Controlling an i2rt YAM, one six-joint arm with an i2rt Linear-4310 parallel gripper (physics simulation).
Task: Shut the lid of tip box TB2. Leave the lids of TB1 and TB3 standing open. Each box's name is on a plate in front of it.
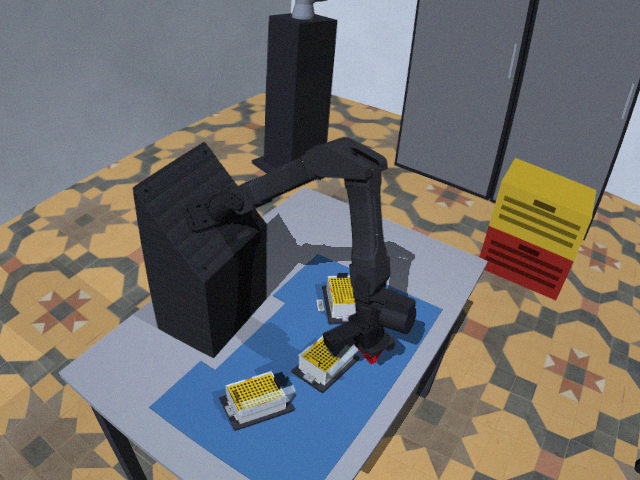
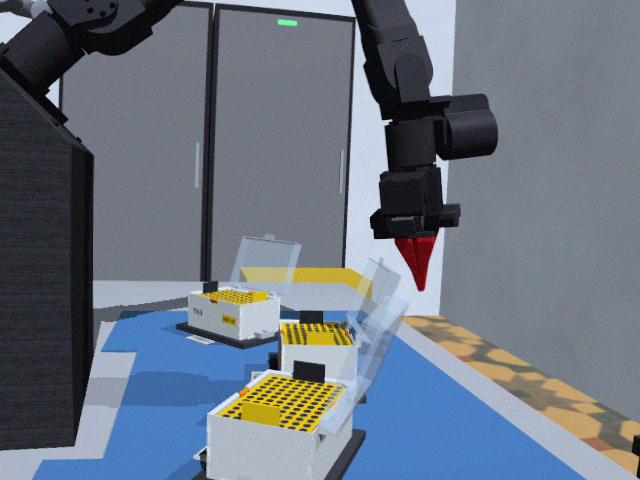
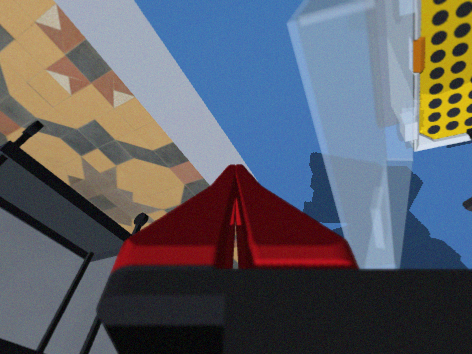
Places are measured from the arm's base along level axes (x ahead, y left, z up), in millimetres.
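Where they show: gripper, between the fingertips: (image 1: pixel 372 362) (image 2: pixel 421 290) (image 3: pixel 235 176); arm's base, origin of its link: (image 1: pixel 216 210) (image 2: pixel 14 78).
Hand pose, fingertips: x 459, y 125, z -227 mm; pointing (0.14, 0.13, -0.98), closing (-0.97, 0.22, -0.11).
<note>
Each offset is from my fingertips to the top centre of the thing. "spot": to the spot under its first point. Level surfaces: height alone.
The middle tip box @[40 mm down, 127 mm back, 24 mm right] (image 1: pixel 314 361) (image 2: pixel 319 357) (image 3: pixel 452 65), by its place in the row TB2, is white with a yellow rack; its clear lid @[39 mm up, 62 mm back, 12 mm right] (image 2: pixel 373 286) (image 3: pixel 345 100) stands open, leaning outward. The near box @[49 mm down, 143 mm back, 244 mm right] (image 1: pixel 256 395) (image 2: pixel 258 449) has its clear lid @[spot: 16 mm up, 59 mm back, 313 mm right] (image 2: pixel 381 341) open. The far box @[49 mm down, 279 mm back, 160 mm left] (image 1: pixel 340 291) (image 2: pixel 211 316), with a marking like TB3, has its clear lid (image 2: pixel 266 260) open. Name plates are too small to read. My gripper (image 1: pixel 372 359) (image 2: pixel 421 286) (image 3: pixel 235 176) is shut and empty, its red tips pointing down beyond the middle box's open lid, on the outer side. No contact shows.
The boxes stand on dark bases on a blue mat @[115 mm down] (image 1: pixel 310 434) (image 2: pixel 439 413) on the grey table @[118 mm down] (image 1: pixel 108 356). The black arm pedestal (image 1: pixel 180 289) (image 2: pixel 36 310) stands opposite the lids. Yellow and red crates (image 1: pixel 547 206) stand on the floor beyond the table.
</note>
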